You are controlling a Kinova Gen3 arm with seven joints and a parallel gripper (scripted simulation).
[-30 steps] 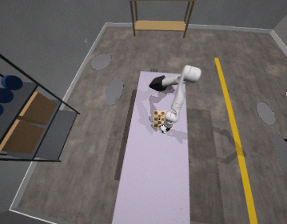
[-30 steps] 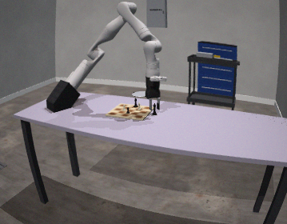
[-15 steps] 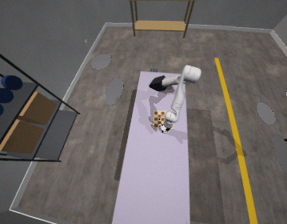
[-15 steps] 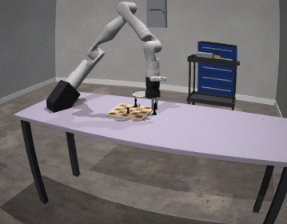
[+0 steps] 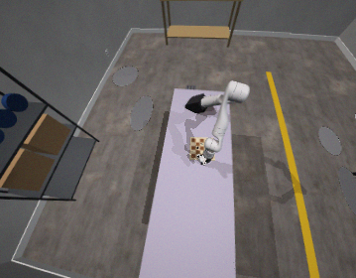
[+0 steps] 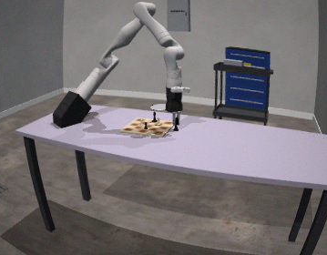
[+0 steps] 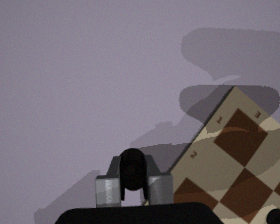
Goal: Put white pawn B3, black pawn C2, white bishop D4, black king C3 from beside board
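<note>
The black pawn is 13 cm behind my hand, 7 cm to the right of it and 3 cm below it. Round my hand: chessboard: 14 cm behind, 3 cm to the right, 4 cm below; black king: 1 cm below; white bishop: 11 cm behind, 1 cm to the left, 2 cm below.
</note>
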